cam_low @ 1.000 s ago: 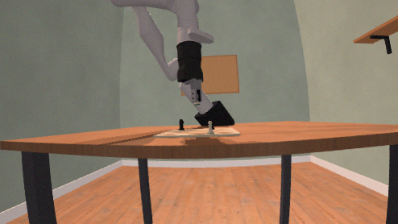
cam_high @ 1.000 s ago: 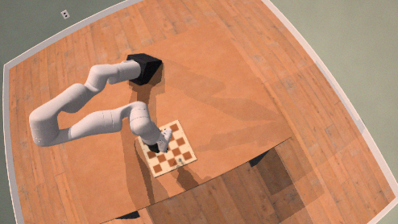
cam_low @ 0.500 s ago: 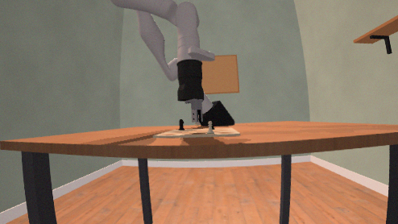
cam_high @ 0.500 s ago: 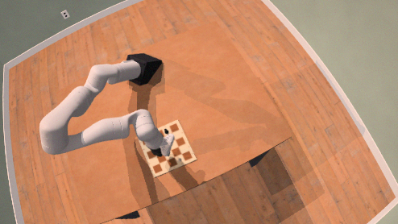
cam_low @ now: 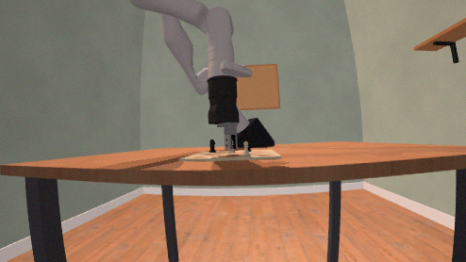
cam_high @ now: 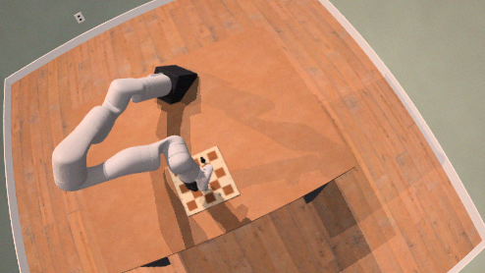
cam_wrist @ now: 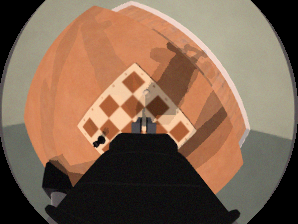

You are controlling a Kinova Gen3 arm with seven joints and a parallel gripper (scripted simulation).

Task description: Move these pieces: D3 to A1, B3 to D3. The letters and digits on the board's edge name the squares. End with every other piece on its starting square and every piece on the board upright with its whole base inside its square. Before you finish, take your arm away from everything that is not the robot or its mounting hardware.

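The chessboard is 30 mm behind my hand, 10 mm to the left of it and 30 mm below it.
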